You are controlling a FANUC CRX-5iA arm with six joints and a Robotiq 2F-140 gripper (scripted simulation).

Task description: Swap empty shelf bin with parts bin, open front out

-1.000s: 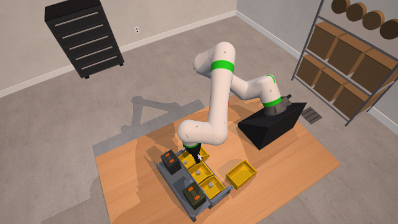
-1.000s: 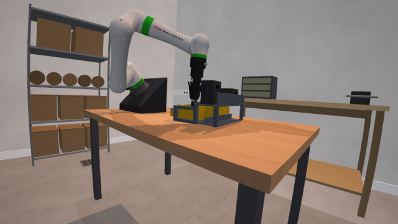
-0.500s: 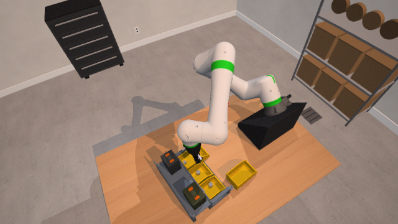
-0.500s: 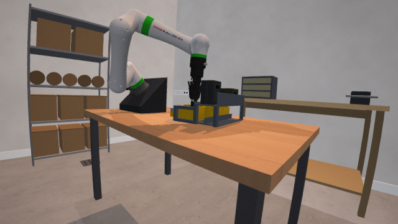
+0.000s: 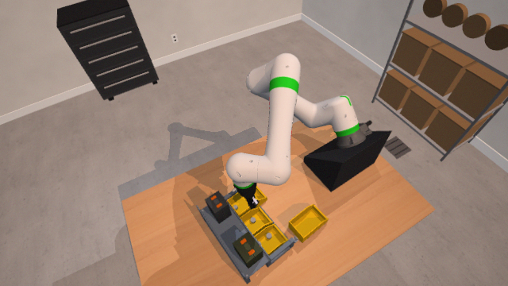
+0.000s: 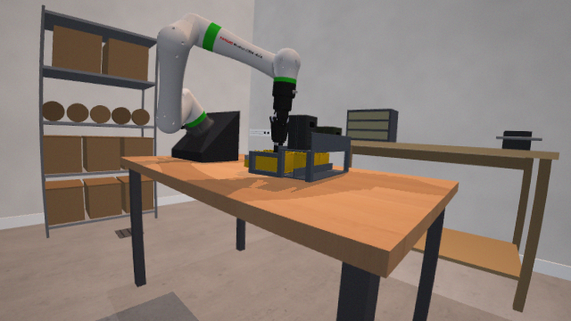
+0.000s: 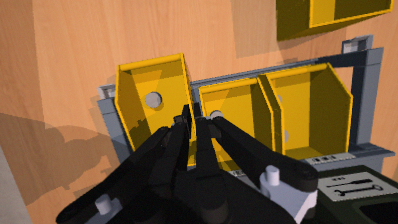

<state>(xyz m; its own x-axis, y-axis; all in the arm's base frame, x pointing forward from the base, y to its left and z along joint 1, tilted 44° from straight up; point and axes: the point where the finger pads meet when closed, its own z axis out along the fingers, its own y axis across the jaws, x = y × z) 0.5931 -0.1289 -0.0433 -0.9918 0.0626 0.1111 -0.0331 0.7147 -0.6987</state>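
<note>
Now: the grey round part 30 mm behind my hand, 70 mm to the right of it and 70 mm below it. The rest, counted from my hand: grey shelf (80 mm ahead, 70 mm to the left, 20 mm below).
</note>
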